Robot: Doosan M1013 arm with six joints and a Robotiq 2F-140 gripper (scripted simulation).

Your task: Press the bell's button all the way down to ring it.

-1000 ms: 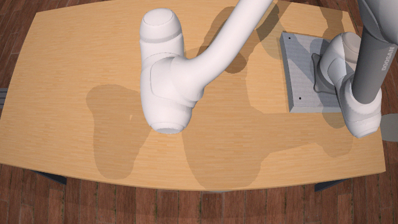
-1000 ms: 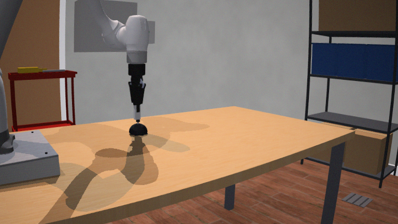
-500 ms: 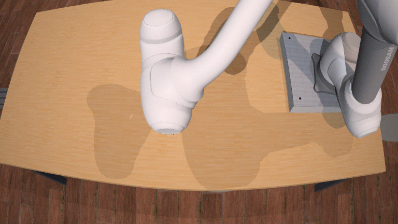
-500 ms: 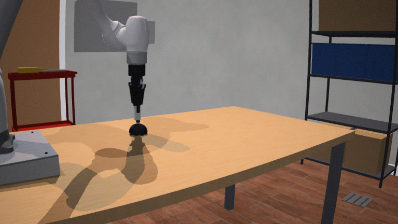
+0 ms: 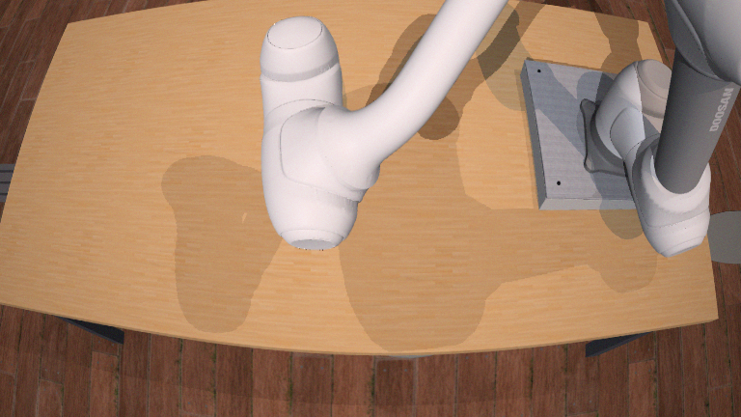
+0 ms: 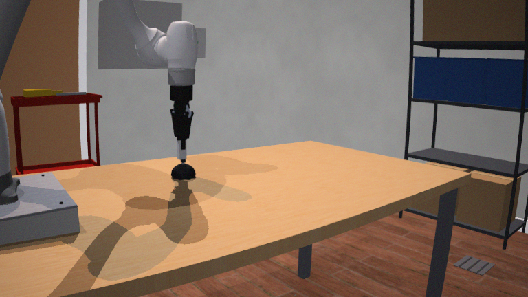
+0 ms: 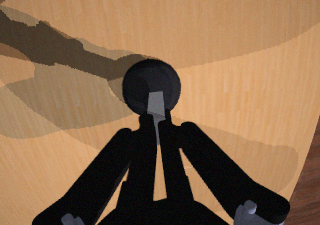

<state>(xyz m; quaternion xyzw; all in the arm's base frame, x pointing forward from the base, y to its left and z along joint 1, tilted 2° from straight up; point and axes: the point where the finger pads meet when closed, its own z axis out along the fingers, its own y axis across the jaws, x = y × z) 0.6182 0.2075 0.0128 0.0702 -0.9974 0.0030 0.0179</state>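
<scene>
Right now my hand is 10 mm to the left of the bell button and 40 mm above it. Also, from my hand: bell: 10 mm to the right, 60 mm below.
</scene>
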